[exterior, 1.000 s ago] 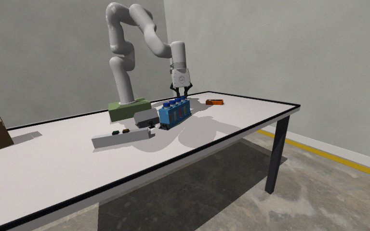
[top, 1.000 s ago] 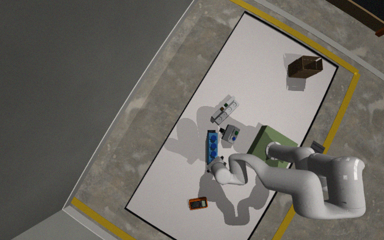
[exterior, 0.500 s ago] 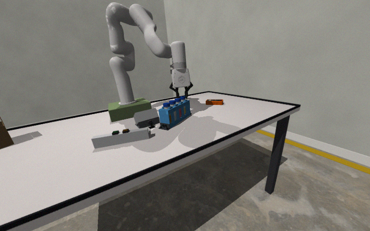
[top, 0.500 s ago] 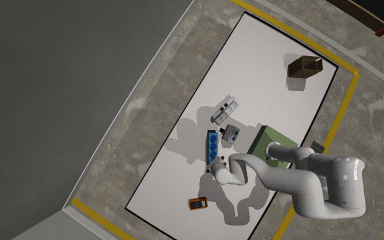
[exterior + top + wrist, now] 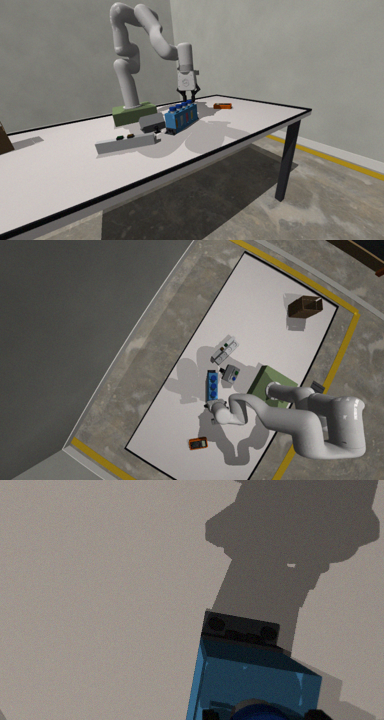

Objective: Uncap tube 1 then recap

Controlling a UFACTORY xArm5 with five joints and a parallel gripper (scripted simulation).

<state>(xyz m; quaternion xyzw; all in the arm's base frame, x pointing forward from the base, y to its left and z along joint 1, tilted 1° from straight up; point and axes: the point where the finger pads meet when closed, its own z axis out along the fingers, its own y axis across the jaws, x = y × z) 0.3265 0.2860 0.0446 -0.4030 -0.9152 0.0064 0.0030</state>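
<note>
Right now the blue cap is 10 mm below my hand. From my hand the other things lie so: green key (40 mm behind, 250 mm to the right, 60 mm below); then grey key housing (30 mm behind, 230 mm to the right, 80 mm below); then blue key (50 mm behind, 210 mm to the right, 60 mm below).
</note>
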